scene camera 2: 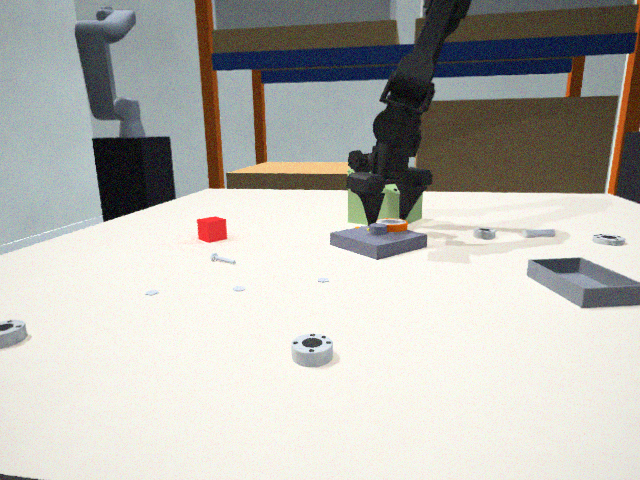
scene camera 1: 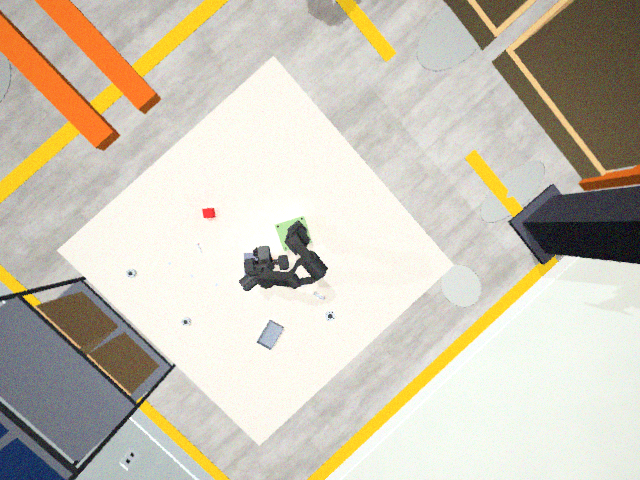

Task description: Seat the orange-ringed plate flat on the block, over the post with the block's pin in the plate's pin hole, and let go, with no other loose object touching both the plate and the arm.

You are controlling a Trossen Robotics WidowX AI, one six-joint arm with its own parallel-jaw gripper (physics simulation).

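Places are measured from the arm's base along level axes (x ahead, y right, z down), in metres.
Pixels of known places: gripper, fingertip midpoint: (scene camera 2: 387, 223); arm's base, origin of the base link: (scene camera 1: 297, 229).
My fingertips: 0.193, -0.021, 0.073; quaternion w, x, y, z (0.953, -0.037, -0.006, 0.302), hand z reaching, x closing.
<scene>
For each thing: its top centre in the pictures, then the offset to it from my fingertips, as dx, dy, dz. "spot": a spot on its surface instead.
- dark slate block, middle of its top: (scene camera 2: 378, 225) (scene camera 1: 256, 267) +0.059, +0.012, -0.010
- dark round raised part, surface spot: (scene camera 2: 377, 230) spot: +0.074, +0.012, -0.003
- orange-ringed plate, middle of its top: (scene camera 2: 390, 221) +0.014, -0.007, -0.007
- grey tray, middle of its top: (scene camera 2: 582, 271) (scene camera 1: 269, 335) +0.231, -0.272, +0.005
- red cube, middle of its top: (scene camera 2: 211, 219) (scene camera 1: 207, 212) +0.061, +0.337, -0.010
- bolt, middle of its top: (scene camera 2: 223, 254) +0.204, +0.250, +0.017
The dark slate block (scene camera 2: 378, 249) (scene camera 1: 248, 256) lies on the table; in scene camera 1 the arm covers most of it. A dark round raised part (scene camera 2: 377, 230) stands on its top. The orange-ringed plate (scene camera 2: 399, 226) rests on the block, behind and right of that raised part in scene camera 2. It looks slightly tilted, and its pin hole is hidden. Small orange and yellow bits show left of the raised part. My gripper (scene camera 2: 387, 220) is open and empty, pointing down, with its fingertips spread on either side just above the plate; whether they touch it is unclear.
A green block (scene camera 2: 359, 209) (scene camera 1: 284, 235) stands behind the gripper. A grey tray (scene camera 2: 610, 297) (scene camera 1: 270, 334) lies to the right in scene camera 2. A red cube (scene camera 2: 211, 229) (scene camera 1: 208, 212), a bolt (scene camera 2: 223, 258), and several grey ring parts lie around on the table.
</scene>
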